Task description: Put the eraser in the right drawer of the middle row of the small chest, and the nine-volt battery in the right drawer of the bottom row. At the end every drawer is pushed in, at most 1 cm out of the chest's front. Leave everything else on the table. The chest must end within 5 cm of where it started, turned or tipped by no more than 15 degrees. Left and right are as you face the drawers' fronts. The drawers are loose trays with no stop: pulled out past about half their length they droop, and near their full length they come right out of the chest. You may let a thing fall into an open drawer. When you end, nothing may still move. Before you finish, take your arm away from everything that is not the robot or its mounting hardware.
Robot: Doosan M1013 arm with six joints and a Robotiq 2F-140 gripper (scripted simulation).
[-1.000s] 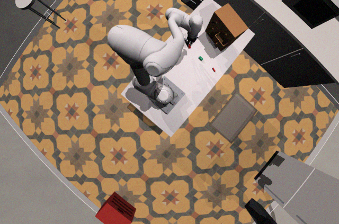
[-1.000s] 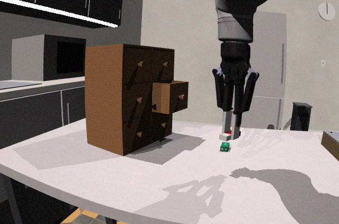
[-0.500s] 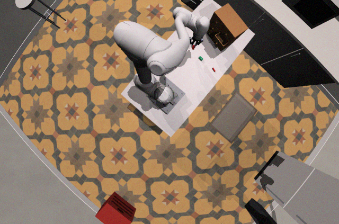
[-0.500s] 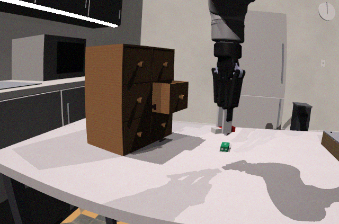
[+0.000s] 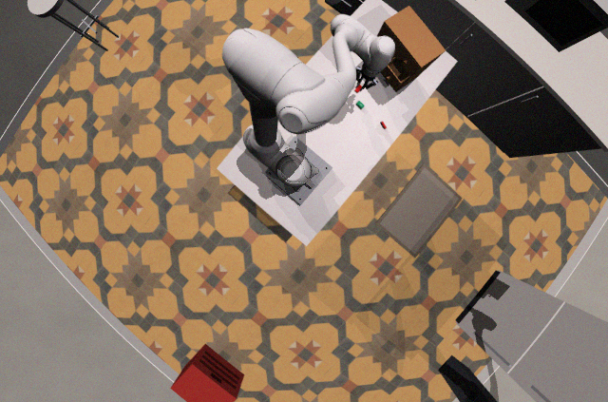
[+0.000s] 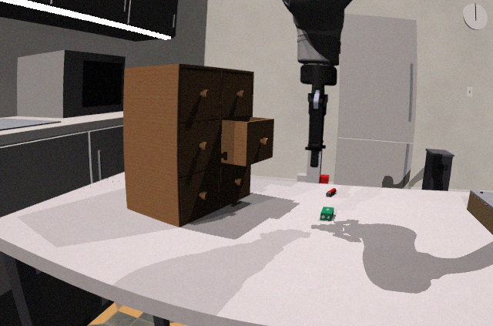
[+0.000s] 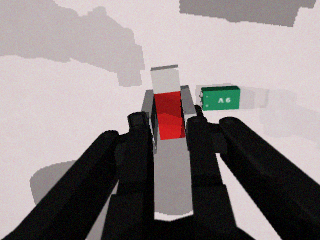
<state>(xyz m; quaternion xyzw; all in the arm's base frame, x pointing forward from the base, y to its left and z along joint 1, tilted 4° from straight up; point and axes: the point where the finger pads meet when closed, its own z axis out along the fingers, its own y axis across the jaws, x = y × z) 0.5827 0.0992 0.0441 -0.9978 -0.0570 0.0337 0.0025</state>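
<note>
Right now the green nine-volt battery is 130 mm below my hand, 60 mm to the right of it and 30 mm behind it. Also, from my hand: red cylinder 250 mm to the right, 130 mm below, 10 mm behind; then white eraser 30 mm below, 10 mm ahead.
</note>
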